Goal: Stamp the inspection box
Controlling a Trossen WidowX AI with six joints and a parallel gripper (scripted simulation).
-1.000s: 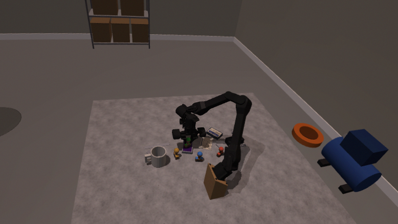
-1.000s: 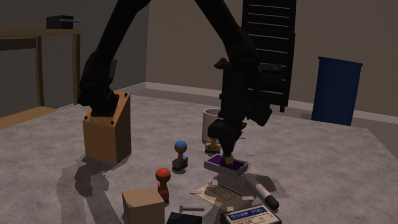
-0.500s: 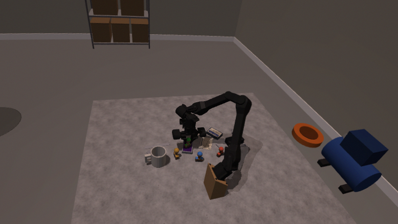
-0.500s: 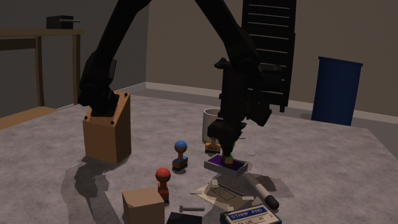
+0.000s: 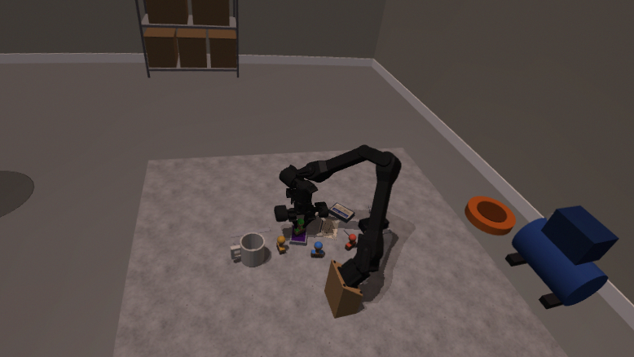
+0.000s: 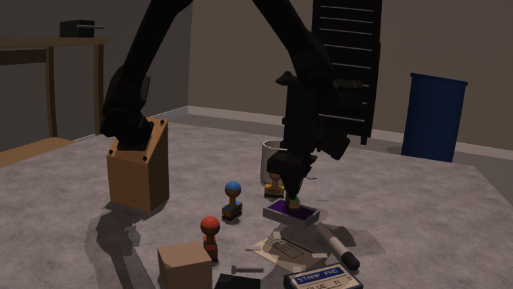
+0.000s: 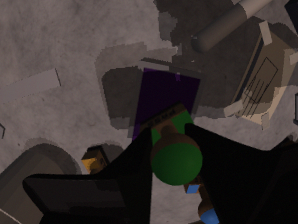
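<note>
My gripper tip is 4 cm above the ink pad. From my gripper tip the other things lie so: green-knobbed pass stamp (right at my gripper tip); then beige inspection card (13 cm to the right, 5 cm below); then blue-knobbed stamp (11 cm behind, 3 cm to the right, 2 cm below).
</note>
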